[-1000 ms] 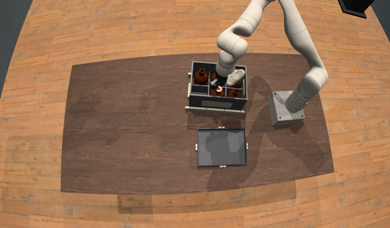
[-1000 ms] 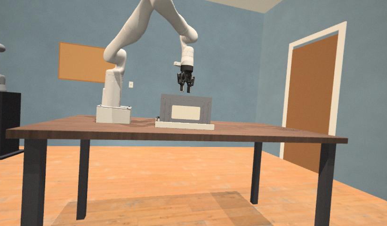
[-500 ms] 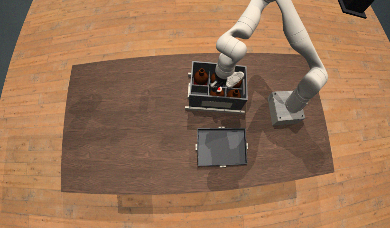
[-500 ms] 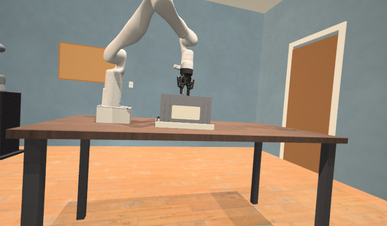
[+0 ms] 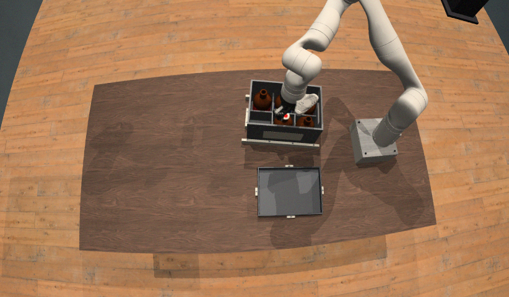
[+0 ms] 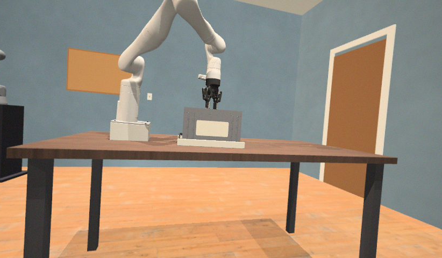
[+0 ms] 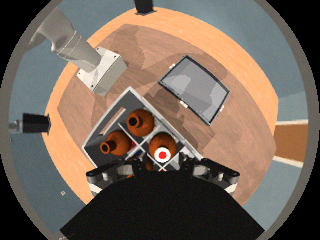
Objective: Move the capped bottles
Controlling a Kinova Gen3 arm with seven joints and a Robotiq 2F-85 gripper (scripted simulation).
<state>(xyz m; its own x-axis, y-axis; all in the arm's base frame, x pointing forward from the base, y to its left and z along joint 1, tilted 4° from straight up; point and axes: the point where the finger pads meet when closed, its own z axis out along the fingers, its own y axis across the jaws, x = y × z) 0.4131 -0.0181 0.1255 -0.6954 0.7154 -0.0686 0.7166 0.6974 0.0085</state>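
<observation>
The capped bottle lies 110 mm below my hand. Also, from my hand: grey tray (250 mm to the left, 180 mm below, 40 mm behind); crate (110 mm below, 40 mm to the right).
</observation>
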